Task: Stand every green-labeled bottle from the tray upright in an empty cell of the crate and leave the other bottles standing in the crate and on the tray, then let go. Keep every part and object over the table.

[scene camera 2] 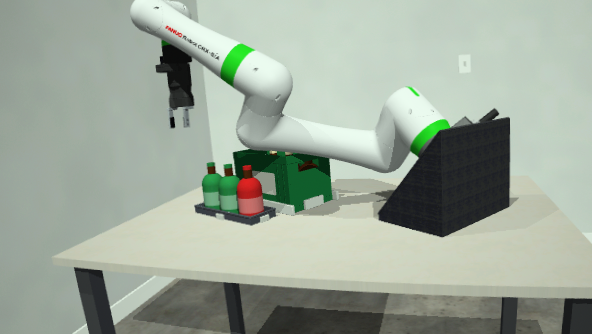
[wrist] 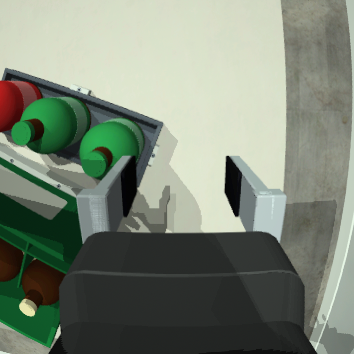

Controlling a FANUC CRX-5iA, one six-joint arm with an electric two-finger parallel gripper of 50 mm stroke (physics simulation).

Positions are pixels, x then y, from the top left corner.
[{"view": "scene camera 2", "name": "my gripper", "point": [179,127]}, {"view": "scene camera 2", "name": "red bottle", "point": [249,190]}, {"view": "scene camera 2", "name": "green-labeled bottle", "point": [227,186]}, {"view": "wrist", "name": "my gripper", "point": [180,173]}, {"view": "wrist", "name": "green-labeled bottle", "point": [102,145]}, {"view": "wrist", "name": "green-labeled bottle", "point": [47,125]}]
